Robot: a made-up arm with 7 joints.
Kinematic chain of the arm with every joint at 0, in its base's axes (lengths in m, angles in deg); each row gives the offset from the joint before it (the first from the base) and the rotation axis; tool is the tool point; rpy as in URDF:
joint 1: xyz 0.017 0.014 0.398 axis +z
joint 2: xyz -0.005 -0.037 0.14 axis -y
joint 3: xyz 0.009 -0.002 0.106 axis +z
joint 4: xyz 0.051 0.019 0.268 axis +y
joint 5: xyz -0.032 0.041 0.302 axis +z
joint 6: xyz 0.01 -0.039 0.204 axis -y
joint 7: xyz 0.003 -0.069 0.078 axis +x
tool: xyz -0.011 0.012 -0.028 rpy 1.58 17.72 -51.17
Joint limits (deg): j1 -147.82..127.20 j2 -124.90..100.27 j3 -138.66..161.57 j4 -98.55..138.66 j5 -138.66..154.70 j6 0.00..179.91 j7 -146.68..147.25
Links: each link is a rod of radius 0.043 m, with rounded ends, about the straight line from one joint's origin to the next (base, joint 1, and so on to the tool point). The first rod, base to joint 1, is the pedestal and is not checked.
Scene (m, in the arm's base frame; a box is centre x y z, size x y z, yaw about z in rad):
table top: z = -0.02
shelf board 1: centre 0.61 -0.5 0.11 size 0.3 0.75 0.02 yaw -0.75
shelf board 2: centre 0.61 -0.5 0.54 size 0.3 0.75 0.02 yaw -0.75
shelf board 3: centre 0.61 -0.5 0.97 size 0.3 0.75 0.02 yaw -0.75
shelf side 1: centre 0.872 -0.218 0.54 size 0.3 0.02 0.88 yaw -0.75
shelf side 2: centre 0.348 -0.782 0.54 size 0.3 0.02 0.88 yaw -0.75
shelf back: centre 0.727 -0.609 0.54 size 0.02 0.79 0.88 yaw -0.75
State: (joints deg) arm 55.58 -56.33 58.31 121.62 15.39 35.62 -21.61
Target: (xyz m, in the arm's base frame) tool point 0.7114 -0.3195 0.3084
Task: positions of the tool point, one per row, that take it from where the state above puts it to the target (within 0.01 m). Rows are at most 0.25 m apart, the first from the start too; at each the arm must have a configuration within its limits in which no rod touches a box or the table.
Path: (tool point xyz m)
1: 0.0550 0.4773 0.2933
2: 0.2552 0.4181 0.2731
3: 0.4199 0.2793 0.2691
4: 0.5171 0.0806 0.2812
5: 0.5249 -0.1457 0.3084
6: 0.6000 -0.2023 0.3038
7: 0.6619 -0.2623 0.3035
8: 0.7114 -0.3195 0.3085

